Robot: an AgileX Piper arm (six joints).
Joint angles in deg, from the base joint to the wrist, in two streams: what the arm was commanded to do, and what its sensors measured. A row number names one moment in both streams.
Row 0, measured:
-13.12, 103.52, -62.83, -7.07, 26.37, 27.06
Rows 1 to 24, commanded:
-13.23, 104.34, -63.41, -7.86, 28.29, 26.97
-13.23, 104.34, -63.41, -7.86, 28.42, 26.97
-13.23, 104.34, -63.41, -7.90, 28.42, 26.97
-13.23, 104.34, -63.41, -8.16, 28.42, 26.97
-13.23, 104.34, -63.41, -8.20, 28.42, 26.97
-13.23, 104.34, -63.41, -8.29, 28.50, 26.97
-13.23, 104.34, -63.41, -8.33, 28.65, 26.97
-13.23, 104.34, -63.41, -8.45, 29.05, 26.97
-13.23, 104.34, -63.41, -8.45, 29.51, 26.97
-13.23, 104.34, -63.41, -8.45, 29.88, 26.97
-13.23, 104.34, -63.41, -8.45, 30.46, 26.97
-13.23, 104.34, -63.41, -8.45, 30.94, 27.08
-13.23, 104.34, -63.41, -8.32, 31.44, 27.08
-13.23, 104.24, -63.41, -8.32, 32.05, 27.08
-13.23, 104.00, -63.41, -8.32, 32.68, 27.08
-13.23, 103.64, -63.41, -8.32, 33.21, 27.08
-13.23, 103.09, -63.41, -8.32, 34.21, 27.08
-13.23, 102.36, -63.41, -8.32, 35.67, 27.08
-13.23, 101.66, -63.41, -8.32, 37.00, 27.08
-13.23, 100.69, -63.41, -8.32, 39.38, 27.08
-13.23, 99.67, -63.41, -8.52, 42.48, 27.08
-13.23, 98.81, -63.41, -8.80, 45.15, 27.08
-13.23, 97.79, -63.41, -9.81, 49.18, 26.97
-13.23, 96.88, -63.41, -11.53, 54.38, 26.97
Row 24, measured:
-13.12, 100.75, -63.19, -8.00, 41.20, 27.06
